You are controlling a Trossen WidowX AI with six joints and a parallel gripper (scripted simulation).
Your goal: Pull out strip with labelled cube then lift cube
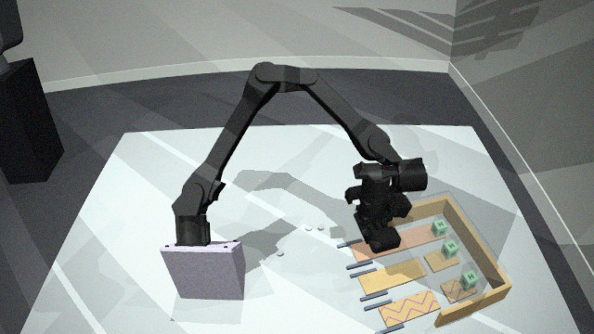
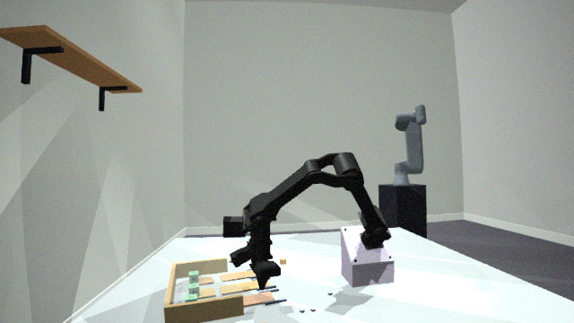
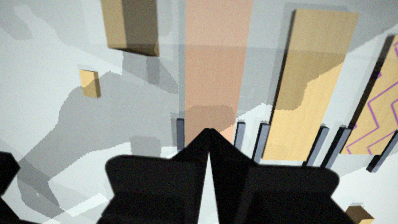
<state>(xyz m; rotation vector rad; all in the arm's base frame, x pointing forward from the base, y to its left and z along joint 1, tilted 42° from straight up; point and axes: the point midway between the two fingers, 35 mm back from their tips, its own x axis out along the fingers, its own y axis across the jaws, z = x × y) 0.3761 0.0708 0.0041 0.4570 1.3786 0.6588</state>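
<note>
The salmon strip is 90 mm ahead of my gripper tip, 30 mm below it and 10 mm to the left of it. Round my gripper tip: small tan block (270 mm to the right, 110 mm behind, 20 mm below).
</note>
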